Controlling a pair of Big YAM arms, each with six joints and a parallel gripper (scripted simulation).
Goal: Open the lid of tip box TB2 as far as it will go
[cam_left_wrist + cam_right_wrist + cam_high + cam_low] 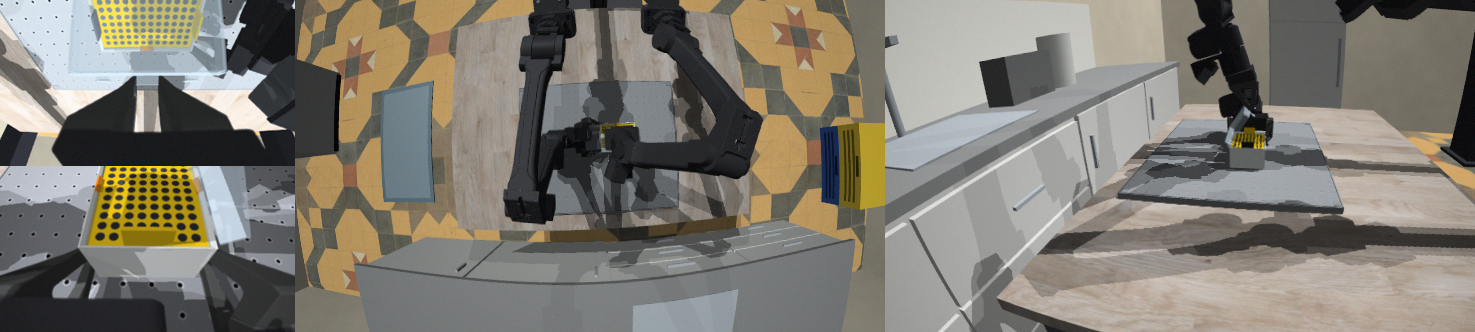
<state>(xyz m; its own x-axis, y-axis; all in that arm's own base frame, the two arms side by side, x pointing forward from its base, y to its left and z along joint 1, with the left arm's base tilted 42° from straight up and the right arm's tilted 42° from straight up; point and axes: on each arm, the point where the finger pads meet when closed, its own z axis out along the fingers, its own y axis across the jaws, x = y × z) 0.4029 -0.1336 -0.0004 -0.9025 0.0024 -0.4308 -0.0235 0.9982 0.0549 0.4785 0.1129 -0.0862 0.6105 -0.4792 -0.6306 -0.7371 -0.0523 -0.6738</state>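
The clear lid is 5 cm below my left hand and 3 cm ahead of it. The rest, counted from my left hand: tip box TB2: 8 cm below; then yellow insert: 9 cm below, 1 cm ahead.
My right hand is 5 cm to the right of the yellow insert and 3 cm below it. The rest, counted from my right hand: tip box TB2: 5 cm to the left, 4 cm above; then clear lid: 2 cm ahead, 5 cm to the left, 7 cm above.
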